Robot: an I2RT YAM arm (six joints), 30 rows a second.
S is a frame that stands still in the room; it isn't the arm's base.
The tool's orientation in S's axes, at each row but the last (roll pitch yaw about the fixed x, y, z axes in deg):
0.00, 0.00, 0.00
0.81, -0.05, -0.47
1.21, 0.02, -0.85
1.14, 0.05, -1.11
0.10, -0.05, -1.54
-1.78, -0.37, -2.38
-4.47, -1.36, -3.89
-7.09, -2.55, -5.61
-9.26, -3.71, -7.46
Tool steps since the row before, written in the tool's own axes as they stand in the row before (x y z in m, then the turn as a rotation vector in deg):
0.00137, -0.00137, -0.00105, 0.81, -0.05, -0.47
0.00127, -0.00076, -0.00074, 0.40, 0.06, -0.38
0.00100, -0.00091, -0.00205, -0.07, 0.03, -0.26
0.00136, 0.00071, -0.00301, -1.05, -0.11, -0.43
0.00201, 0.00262, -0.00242, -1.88, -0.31, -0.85
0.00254, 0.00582, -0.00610, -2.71, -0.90, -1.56
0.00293, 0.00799, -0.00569, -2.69, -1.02, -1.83
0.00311, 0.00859, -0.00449, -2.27, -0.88, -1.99
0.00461, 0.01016, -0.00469, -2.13, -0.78, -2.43
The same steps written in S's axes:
0.00137, -0.00137, -0.00105, 0.81, -0.05, -0.47
0.00126, -0.00076, -0.00075, 0.40, 0.06, -0.38
0.00099, -0.00088, -0.00207, -0.07, 0.04, -0.26
0.00137, 0.00074, -0.00300, -1.05, -0.08, -0.43
0.00208, 0.00257, -0.00241, -1.89, -0.26, -0.85
0.00281, 0.00552, -0.00626, -2.74, -0.84, -1.55
0.00358, 0.00730, -0.00622, -2.72, -0.98, -1.81
0.00412, 0.00760, -0.00537, -2.28, -0.90, -1.97
0.00617, 0.00854, -0.00595, -2.11, -0.89, -2.41

